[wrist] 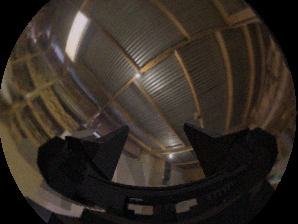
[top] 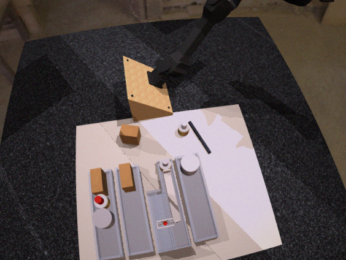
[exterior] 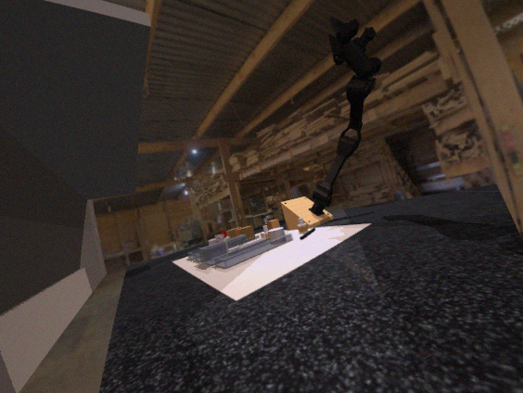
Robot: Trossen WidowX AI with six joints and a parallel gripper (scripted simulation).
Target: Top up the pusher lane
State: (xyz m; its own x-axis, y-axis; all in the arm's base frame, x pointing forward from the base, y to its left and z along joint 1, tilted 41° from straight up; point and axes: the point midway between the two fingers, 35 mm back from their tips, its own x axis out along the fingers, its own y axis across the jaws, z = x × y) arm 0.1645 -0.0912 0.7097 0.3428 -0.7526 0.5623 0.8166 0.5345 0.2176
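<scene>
Now: gripper tip 680 mm above the black stick, 270 mm to the left of it and 70 mm short of it. The rest, counted from my gripper tip: tan cube: 650 mm below, 510 mm to the right, 40 mm ahead; sprung lane: 670 mm below, 430 mm to the right, 310 mm ahead; red dot: 620 mm below, 440 mm to the right, 350 mm ahead.
</scene>
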